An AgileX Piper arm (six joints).
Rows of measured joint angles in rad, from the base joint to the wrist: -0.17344, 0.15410, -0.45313, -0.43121, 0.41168, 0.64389; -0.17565, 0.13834, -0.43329, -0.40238, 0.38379, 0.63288; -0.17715, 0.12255, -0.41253, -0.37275, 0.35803, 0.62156; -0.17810, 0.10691, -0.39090, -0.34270, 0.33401, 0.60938; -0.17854, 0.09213, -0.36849, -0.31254, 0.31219, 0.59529; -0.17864, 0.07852, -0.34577, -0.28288, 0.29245, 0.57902; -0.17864, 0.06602, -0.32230, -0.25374, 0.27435, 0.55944; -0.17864, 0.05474, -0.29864, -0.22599, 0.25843, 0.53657; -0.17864, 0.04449, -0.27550, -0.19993, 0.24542, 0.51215
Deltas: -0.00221, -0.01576, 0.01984, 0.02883, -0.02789, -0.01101; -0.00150, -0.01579, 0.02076, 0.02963, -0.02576, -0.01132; -0.00095, -0.01564, 0.02163, 0.03005, -0.02402, -0.01218; -0.00044, -0.01478, 0.02241, 0.03016, -0.02182, -0.01409; -0.00010, -0.01361, 0.02272, 0.02966, -0.01974, -0.01627; 0.00000, -0.01250, 0.02347, 0.02914, -0.01810, -0.01958; 0.00000, -0.01128, 0.02366, 0.02775, -0.01592, -0.02287; 0.00000, -0.01025, 0.02314, 0.02606, -0.01301, -0.02442
